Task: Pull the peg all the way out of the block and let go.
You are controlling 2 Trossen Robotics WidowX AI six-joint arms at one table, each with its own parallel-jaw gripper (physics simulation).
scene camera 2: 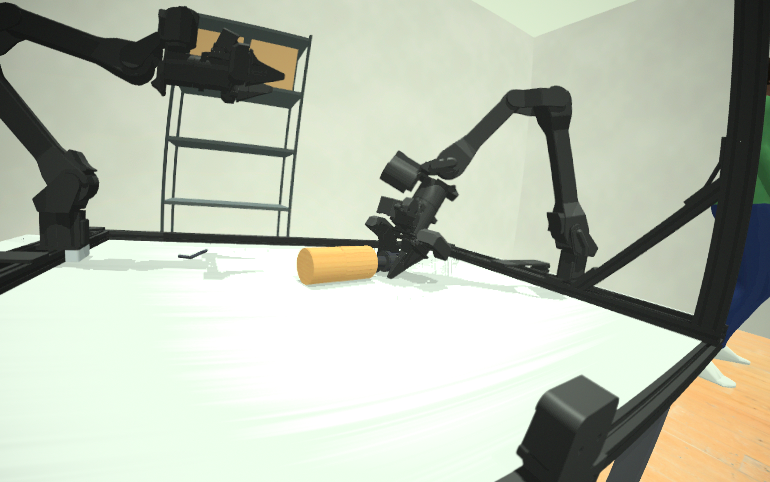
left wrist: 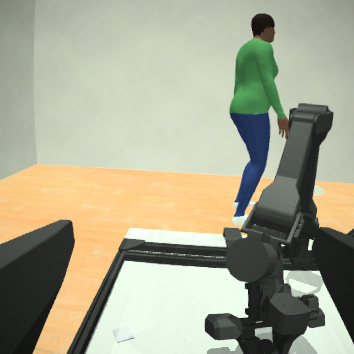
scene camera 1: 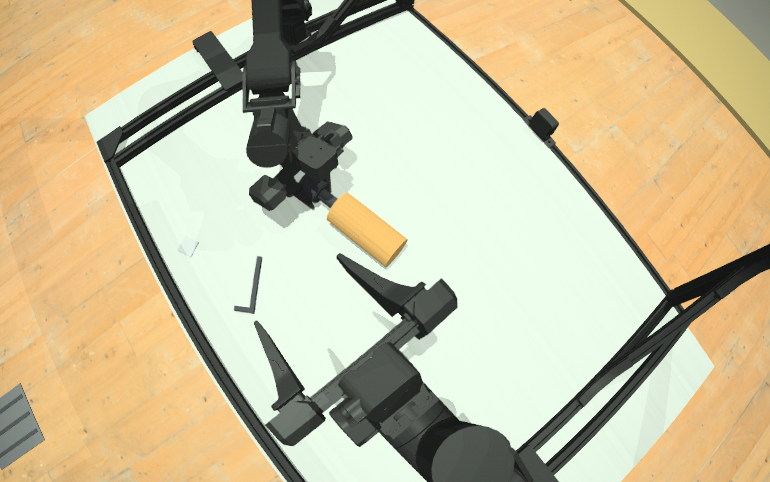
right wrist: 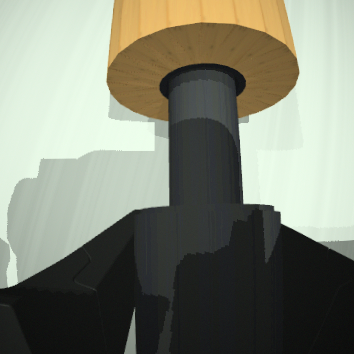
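Seen in the pictures: left gripper, fingertip midpoint: (scene camera 2: 278, 83) (left wrist: 197, 237) (scene camera 1: 296, 288); right gripper, fingertip midpoint: (scene camera 2: 381, 274) (scene camera 1: 320, 200) (right wrist: 196, 222); left arm's base at its link origin: (scene camera 2: 64, 246); right arm's base at its link origin: (scene camera 2: 569, 280) (left wrist: 294, 252) (scene camera 1: 291, 35).
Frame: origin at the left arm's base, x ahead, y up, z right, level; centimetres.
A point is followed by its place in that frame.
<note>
An orange wood-grained cylindrical block (scene camera 1: 368, 229) @(x 42.9, y 3.6, z 16.4 cm) (scene camera 2: 338, 265) @(x 42.5, y 1.4, z 20.0 cm) (right wrist: 200, 45) @(x 49.9, y 3.0, z 16.3 cm) lies on its side on the table. The dark peg (scene camera 1: 327, 197) @(x 51.9, y 1.9, z 15.5 cm) (scene camera 2: 386, 261) @(x 53.5, y 1.1, z 16.5 cm) (right wrist: 205, 150) @(x 52.1, y 1.9, z 15.8 cm) sticks out of one end; in the right wrist view a length of narrower shaft shows between the hole and a thicker head. My right gripper (scene camera 1: 319, 196) @(x 53.6, y -1.7, z 15.2 cm) (scene camera 2: 392, 264) @(x 53.6, y -1.7, z 15.2 cm) (right wrist: 196, 222) @(x 53.6, y -1.7, z 15.2 cm) is shut on that head, a finger against each side. The peg's inner end is hidden in the block. My left gripper (scene camera 1: 297, 289) @(x 35.0, y 32.5, z 0.0 cm) (scene camera 2: 277, 82) @(x 35.0, y 32.5, z 0.0 cm) (left wrist: 197, 237) @(x 35.0, y 32.5, z 0.0 cm) is wide open and empty, high above the table.
A dark L-shaped piece (scene camera 1: 256, 284) (scene camera 2: 193, 254) and a small whitish block (scene camera 1: 188, 246) @(x 62.2, y -1.6, z -7.8 cm) (scene camera 2: 77, 254) (left wrist: 123, 334) @(x 62.1, y -1.6, z -7.7 cm) lie on the table. A black frame (scene camera 1: 109, 143) @(x 91.6, y 0.6, z -10.2 cm) edges the tabletop, with a black box (scene camera 1: 544, 121) @(x 38.5, y 3.1, z 56.8 cm) on one side. A person (left wrist: 252, 80) stands beyond the table.
</note>
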